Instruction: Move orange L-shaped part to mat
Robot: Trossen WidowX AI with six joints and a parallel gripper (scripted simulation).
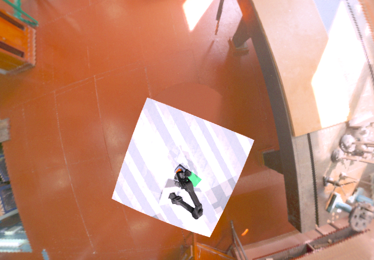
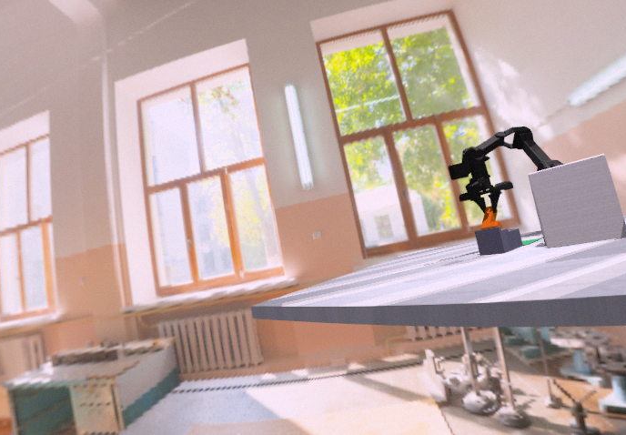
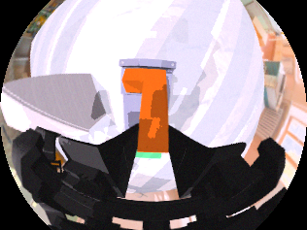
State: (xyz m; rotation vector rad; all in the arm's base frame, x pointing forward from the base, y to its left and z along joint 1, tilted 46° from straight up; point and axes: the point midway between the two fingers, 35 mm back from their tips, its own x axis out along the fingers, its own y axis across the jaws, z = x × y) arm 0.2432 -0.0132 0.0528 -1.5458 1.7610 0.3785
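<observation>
Right now the green mat is 6 cm behind my gripper tip, 13 cm to the right of it and 15 cm below it. Round my gripper tip: orange L-shaped part (3 cm to the left, 3 cm below).
</observation>
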